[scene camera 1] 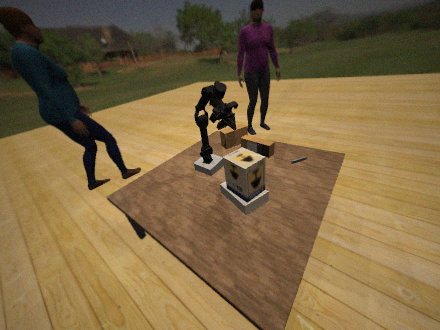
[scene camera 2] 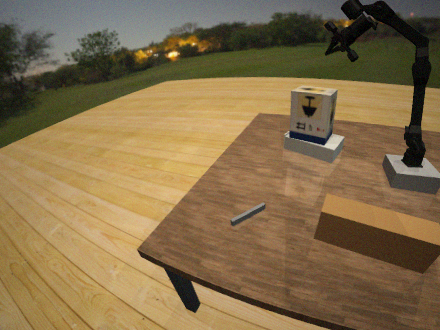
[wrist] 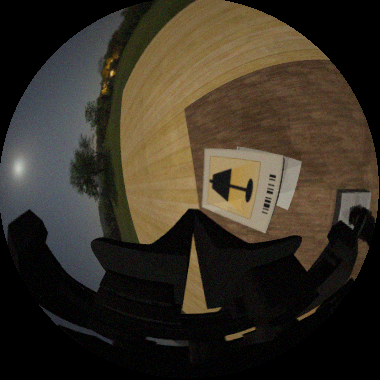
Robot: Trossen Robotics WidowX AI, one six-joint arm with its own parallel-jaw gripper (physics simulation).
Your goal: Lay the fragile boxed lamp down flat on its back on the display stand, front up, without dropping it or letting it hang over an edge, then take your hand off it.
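Where they show: gripper, between the fingertips: (scene camera 1: 235,129) (scene camera 2: 325,54) (wrist: 192,213); arm's base, origin of its link: (scene camera 1: 207,161) (scene camera 2: 411,163).
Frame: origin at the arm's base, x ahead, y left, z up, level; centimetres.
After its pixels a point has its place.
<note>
The boxed lamp (scene camera 1: 239,181) {z 12.7, x 41.2, y -29.8 cm} (scene camera 2: 311,117) {z 12.3, x 42.5, y -13.9 cm} (wrist: 240,187) {z 23.0, x 39.6, y -21.0 cm} is a white carton with yellow-and-black lamp pictures and a blue band around its lower end. It stands upright on the low white display stand (scene camera 1: 256,203) {z -2.4, x 49.8, y -27.9 cm} (scene camera 2: 310,149) {z -2.7, x 41.7, y -12.4 cm} (wrist: 291,184) {z 0.3, x 29.1, y -15.9 cm}. The lamp picture on its side in scene camera 2 looks upside down. My gripper (scene camera 1: 234,128) {z 38.4, x 37.3, y -21.3 cm} (scene camera 2: 327,53) {z 38.4, x 37.3, y -21.3 cm} (wrist: 192,213) {z 38.4, x 37.3, y -21.3 cm} is shut and empty, its fingertips together. It is in the air, higher than the box and apart from it. The box's underside is hidden.
The arm's white base (scene camera 1: 210,166) {z -0.6, x 5.6, y -5.4 cm} (scene camera 2: 411,176) {z -0.2, x 4.7, y 9.3 cm} stands beside the display stand on the brown table (scene camera 1: 200,215) {z -6.6, x 21.5, y -44.9 cm} (scene camera 2: 260,260) {z -6.6, x 58.1, y 45.6 cm}. Brown blocks (scene camera 1: 233,137) (scene camera 2: 377,230) and a thin grey bar (scene camera 1: 299,160) {z -5.4, x 64.5, y 29.3 cm} (scene camera 2: 248,214) {z -4.9, x 64.0, y 30.6 cm} lie on the table. Two people (scene camera 1: 257,55) (scene camera 1: 55,85) are beyond the table's edges.
</note>
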